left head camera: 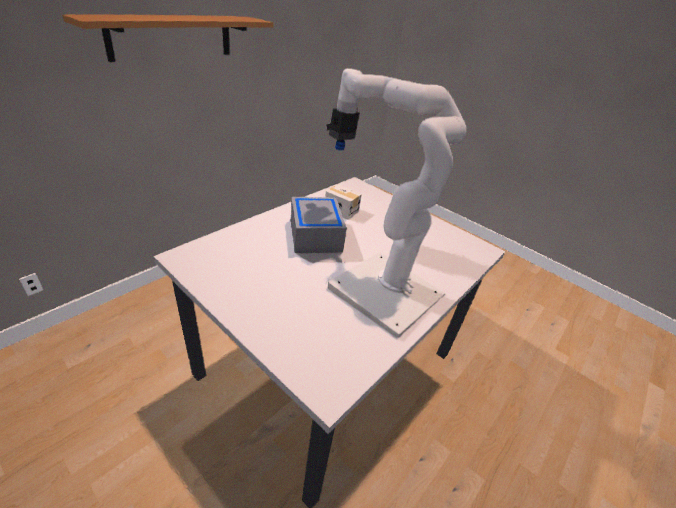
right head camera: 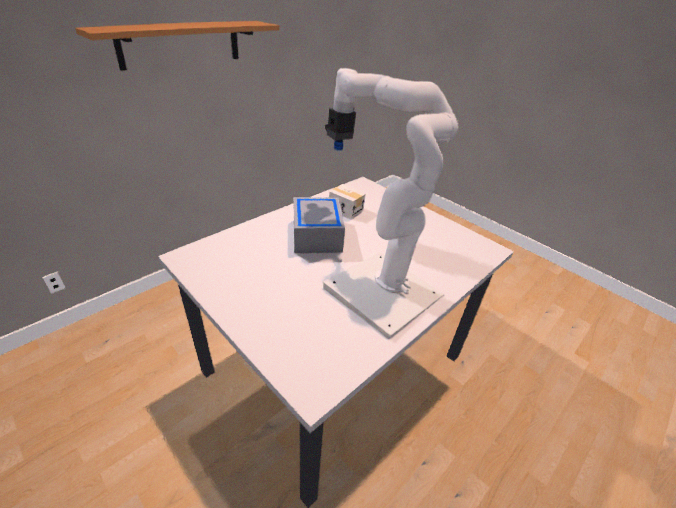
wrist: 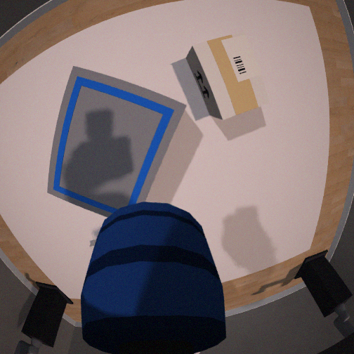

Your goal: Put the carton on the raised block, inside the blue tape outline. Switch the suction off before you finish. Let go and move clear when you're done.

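Pixels of known places: hand at its tool point: [left head camera: 339, 148] [right head camera: 338, 148]; arm's base at its link origin: [left head camera: 394, 280] [right head camera: 391, 280].
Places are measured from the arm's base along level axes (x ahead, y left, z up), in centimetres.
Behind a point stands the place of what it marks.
The carton [left head camera: 343, 201] {x 48.3, y -11.3, z 6.7 cm} [right head camera: 347, 201] {x 47.7, y -11.4, z 6.9 cm} [wrist: 225, 80] is white with a tan tape strip, a barcode label and black arrow marks. It stands on the table beside the raised block, towards the back in the head views. The grey raised block [left head camera: 318, 239] {x 30.0, y 14.9, z 5.0 cm} [right head camera: 318, 239] {x 29.9, y 14.4, z 5.0 cm} [wrist: 135, 115] has a blue tape outline [left head camera: 319, 225] {x 31.8, y 13.7, z 10.2 cm} [right head camera: 318, 225] {x 31.8, y 13.5, z 10.2 cm} [wrist: 125, 97] on its top, and no carton stands on it. My blue suction cup [left head camera: 339, 145] [right head camera: 338, 145] [wrist: 152, 280] hangs high above the table, apart from both, with nothing on it. In the wrist view it covers the block's near corner.
The white table [left head camera: 245, 284] {x 26.4, y 48.2, z -1.6 cm} [right head camera: 245, 289] {x 23.1, y 48.4, z -1.7 cm} bears the arm's base plate [left head camera: 366, 300] {x -3.6, y 17.0, z 0.8 cm} [right head camera: 366, 303] {x -5.6, y 16.0, z 0.7 cm} in front of the block, to its right. A wooden shelf [left head camera: 169, 21] [right head camera: 180, 30] is on the wall at the upper left.
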